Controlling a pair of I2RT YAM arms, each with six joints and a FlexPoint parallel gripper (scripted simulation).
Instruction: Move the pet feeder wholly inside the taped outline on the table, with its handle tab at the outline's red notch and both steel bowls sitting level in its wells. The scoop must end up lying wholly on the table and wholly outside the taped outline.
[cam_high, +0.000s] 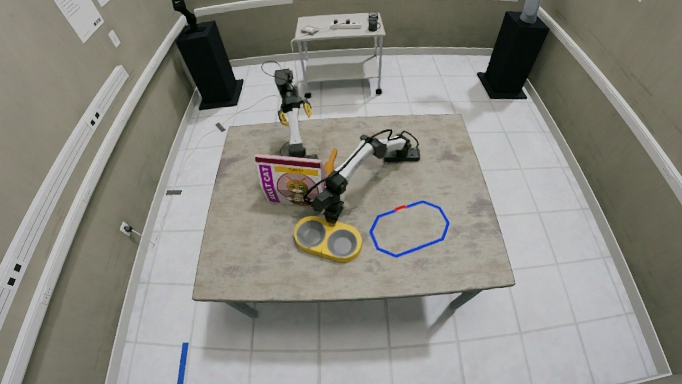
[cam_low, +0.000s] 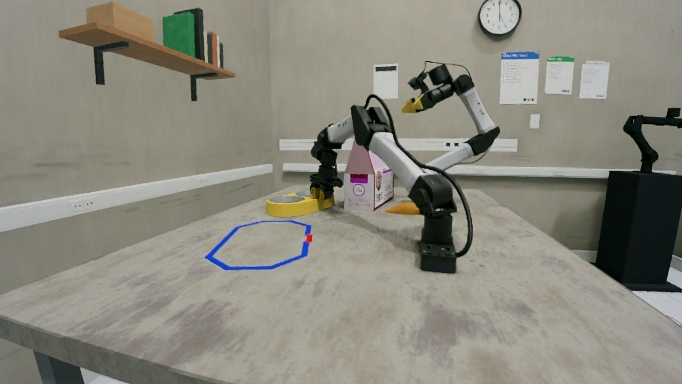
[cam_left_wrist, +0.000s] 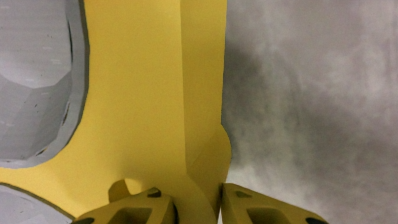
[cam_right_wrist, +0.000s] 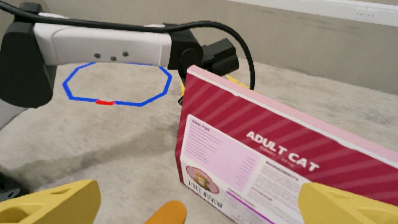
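Right now the yellow pet feeder is 7 cm ahead of my left hand, 3 cm to the right of it and 3 cm below it. From my left hand the other things lie so: blue taped outline: 4 cm ahead, 36 cm to the left, 4 cm below; then orange scoop: 33 cm behind, 2 cm to the right, 2 cm below; then cat food box: 18 cm behind, 18 cm to the right, 11 cm above.
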